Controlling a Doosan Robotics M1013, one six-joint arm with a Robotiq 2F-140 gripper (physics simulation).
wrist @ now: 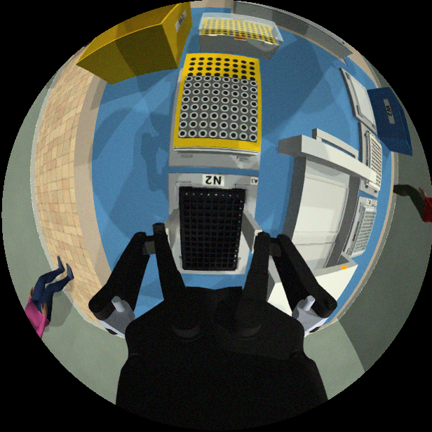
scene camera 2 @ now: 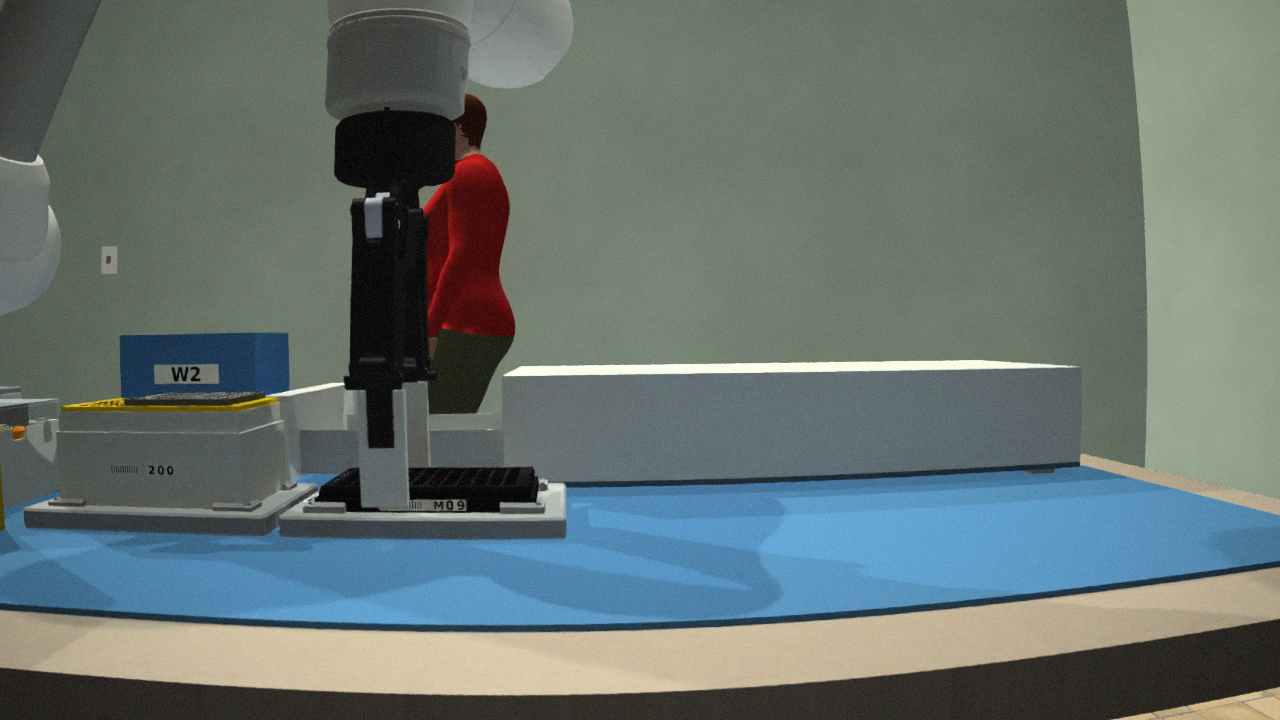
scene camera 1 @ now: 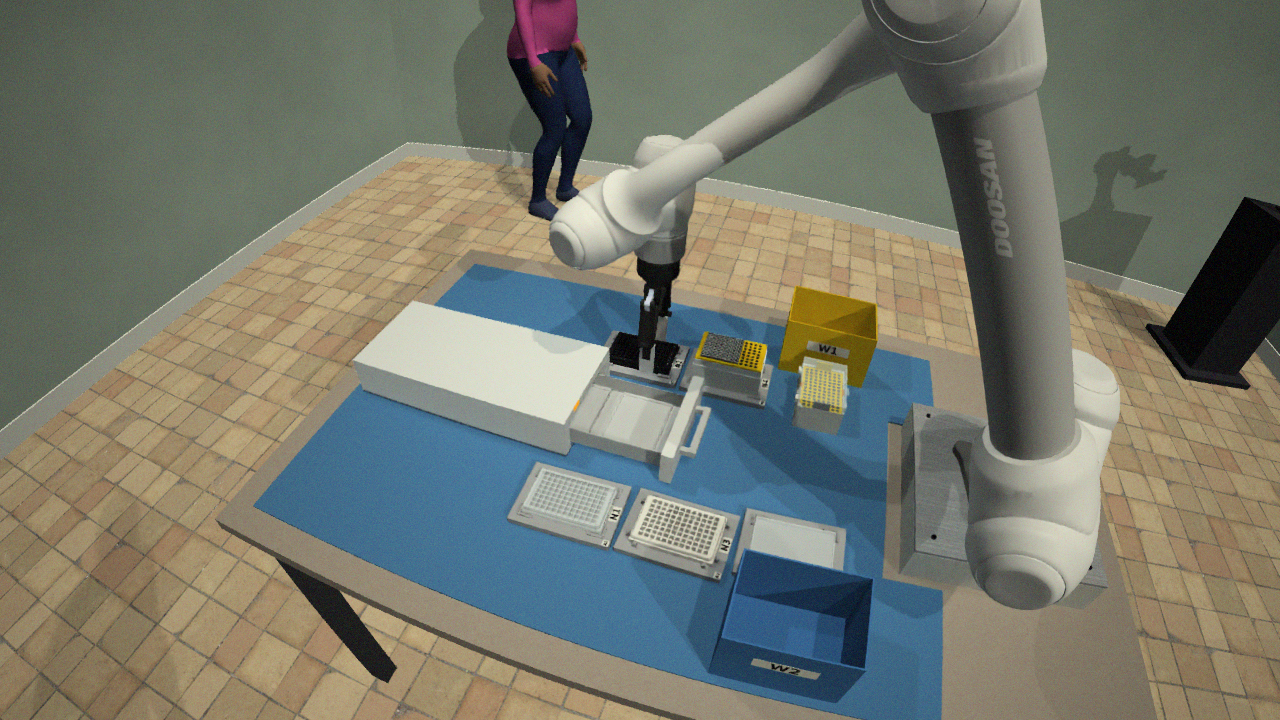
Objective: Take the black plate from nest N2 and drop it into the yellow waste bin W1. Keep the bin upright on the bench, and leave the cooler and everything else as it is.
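Frame: origin at the arm's base, x ahead, y left, z up, level; millimetres.
Where they show: gripper, fingertip midpoint: [scene camera 2: 399, 492] [scene camera 1: 652, 356].
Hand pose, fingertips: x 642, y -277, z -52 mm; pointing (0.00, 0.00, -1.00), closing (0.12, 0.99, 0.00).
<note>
Things, the pixels of their top centre, and the offset from my fingertips.
- black plate, middle of its top: [scene camera 2: 431, 476] [scene camera 1: 642, 349] 21 mm ahead, 3 mm right, 10 mm up
- nest N2, middle of its top: [scene camera 2: 432, 489] [scene camera 1: 642, 353] 21 mm ahead, 2 mm right, 2 mm up
- box with a yellow top, middle of its top: [scene camera 2: 172, 395] [scene camera 1: 732, 348] 149 mm back, 21 mm left, 61 mm up
- yellow-topped box, middle of its top: [scene camera 1: 825, 381] 325 mm back, 68 mm left, 53 mm up
- Blue bin W2, middle of its top: [scene camera 2: 206, 334] [scene camera 1: 802, 607] 266 mm back, 550 mm left, 104 mm up
The black plate [scene camera 1: 665, 359] [scene camera 2: 483, 483] [wrist: 210, 210] lies level in nest N2 [scene camera 2: 429, 530] [wrist: 181, 180], with a label M09 on its side. My gripper [scene camera 1: 655, 349] [scene camera 2: 402, 483] [wrist: 210, 218] points straight down and is shut on the black plate, one light pad against each long side. The pad tips are down at nest height. The yellow bin W1 [scene camera 1: 810, 364] [wrist: 135, 50] stands upright at the back right in scene camera 1, beyond the neighbouring box; its inside floor is hidden there.
A box with a yellow top [scene camera 1: 729, 377] [scene camera 2: 170, 456] [wrist: 218, 110] stands beside N2. Another yellow-topped box [scene camera 1: 819, 416] stands before W1. A white housing [scene camera 1: 483, 367] [scene camera 2: 787, 420] has its drawer [scene camera 1: 626, 420] out. Blue bin W2 [scene camera 1: 792, 662] and several nests are at the front. A person [scene camera 1: 559, 98] stands behind the bench.
</note>
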